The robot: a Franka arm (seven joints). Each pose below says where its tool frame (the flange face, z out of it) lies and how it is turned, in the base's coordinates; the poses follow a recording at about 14 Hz.
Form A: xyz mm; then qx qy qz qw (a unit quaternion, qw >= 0).
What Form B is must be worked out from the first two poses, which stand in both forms.
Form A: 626, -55, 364, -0.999, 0.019, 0.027, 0.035
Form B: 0.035, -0.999, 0.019, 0.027, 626, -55, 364
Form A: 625, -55, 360, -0.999, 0.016, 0.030, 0.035
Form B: 0.035, -0.999, 0.016, 0.030, 625, -55, 360
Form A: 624, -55, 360, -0.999, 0.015, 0.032, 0.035
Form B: 0.035, -0.999, 0.015, 0.032, 624, -55, 360
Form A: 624, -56, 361, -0.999, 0.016, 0.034, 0.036
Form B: 0.036, -0.999, 0.016, 0.034, 624, -56, 361
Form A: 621, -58, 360, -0.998, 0.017, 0.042, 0.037
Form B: 0.037, -0.998, 0.017, 0.042, 621, -58, 360
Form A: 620, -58, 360, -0.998, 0.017, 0.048, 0.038
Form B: 0.038, -0.998, 0.017, 0.048, 620, -58, 360
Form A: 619, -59, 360, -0.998, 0.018, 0.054, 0.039
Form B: 0.039, -0.998, 0.018, 0.054, 619, -59, 360
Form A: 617, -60, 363, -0.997, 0.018, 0.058, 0.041
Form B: 0.041, -0.997, 0.018, 0.058, 617, -60, 363
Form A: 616, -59, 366, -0.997, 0.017, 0.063, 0.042
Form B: 0.042, -0.997, 0.017, 0.063, 616, -59, 366
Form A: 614, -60, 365, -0.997, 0.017, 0.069, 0.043
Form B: 0.043, -0.997, 0.017, 0.069, 614, -60, 365
